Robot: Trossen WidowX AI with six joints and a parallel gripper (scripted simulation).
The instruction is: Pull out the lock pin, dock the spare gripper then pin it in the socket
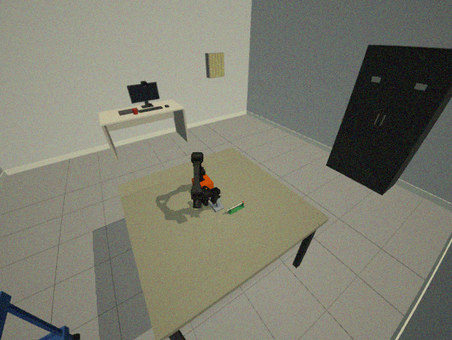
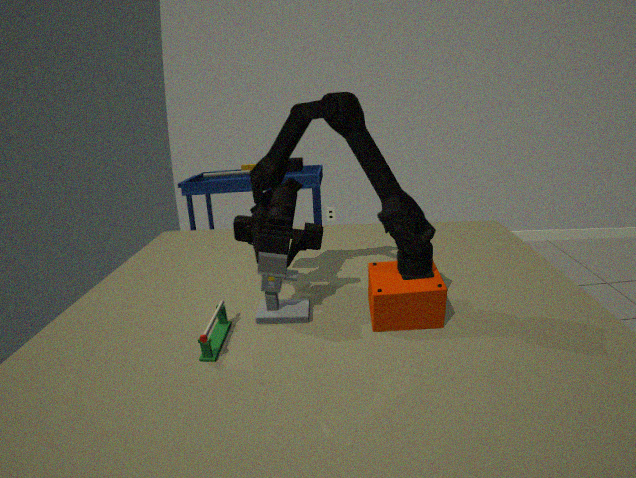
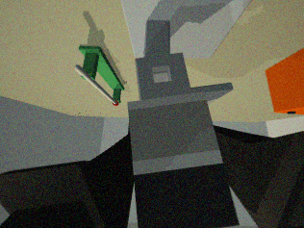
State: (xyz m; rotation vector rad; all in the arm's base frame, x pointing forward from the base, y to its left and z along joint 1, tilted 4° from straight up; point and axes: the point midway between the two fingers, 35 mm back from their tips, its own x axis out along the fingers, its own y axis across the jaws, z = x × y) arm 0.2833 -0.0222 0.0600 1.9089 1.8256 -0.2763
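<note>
Now: gripper tip 10 mm to the left of the spare gripper. Also, from my gripper tip: socket 10 mm to the right, 70 mm below; then green cradle 110 mm ahead, 90 mm to the left, 100 mm below.
</note>
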